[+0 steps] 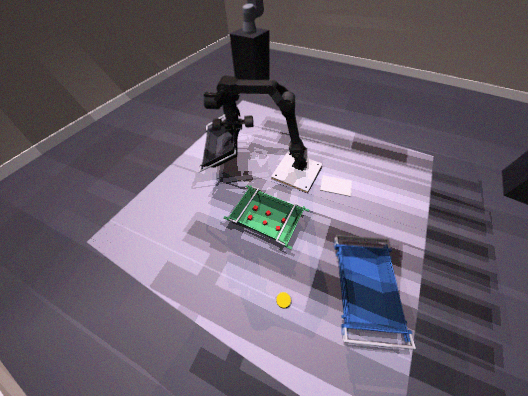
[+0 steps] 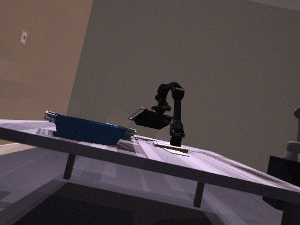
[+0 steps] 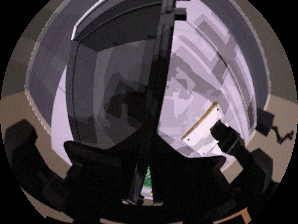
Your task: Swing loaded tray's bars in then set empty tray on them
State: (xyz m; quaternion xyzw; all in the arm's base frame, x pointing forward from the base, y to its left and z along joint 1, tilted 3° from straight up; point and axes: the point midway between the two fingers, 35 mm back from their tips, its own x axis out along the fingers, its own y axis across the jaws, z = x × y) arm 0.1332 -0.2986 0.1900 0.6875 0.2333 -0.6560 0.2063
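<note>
Right now my gripper tip is 7 cm to the left of the black tray, 5 cm short of it and 1 cm above it. The rest, counted from my gripper tip: yellow disc: 55 cm to the left, 48 cm ahead, 17 cm below; then card: 51 cm to the left, 17 cm below, 13 cm behind.
</note>
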